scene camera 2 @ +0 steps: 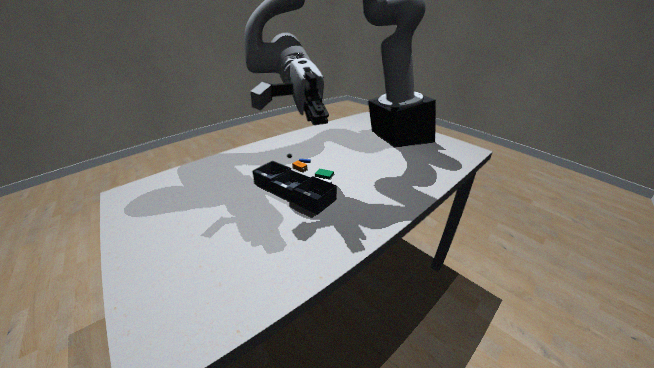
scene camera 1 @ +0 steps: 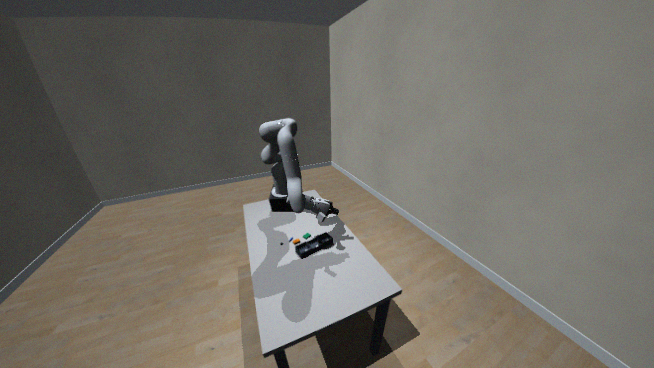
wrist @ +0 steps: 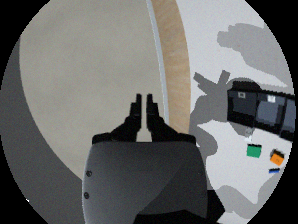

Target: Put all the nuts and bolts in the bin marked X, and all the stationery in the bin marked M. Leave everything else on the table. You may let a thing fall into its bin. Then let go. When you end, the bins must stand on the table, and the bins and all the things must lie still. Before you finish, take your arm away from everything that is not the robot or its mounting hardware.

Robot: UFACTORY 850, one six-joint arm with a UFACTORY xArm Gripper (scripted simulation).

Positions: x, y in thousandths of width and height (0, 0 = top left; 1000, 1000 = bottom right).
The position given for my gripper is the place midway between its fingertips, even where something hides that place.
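My gripper (scene camera 2: 492, 327), visible in the wrist view too (wrist: 485, 453).
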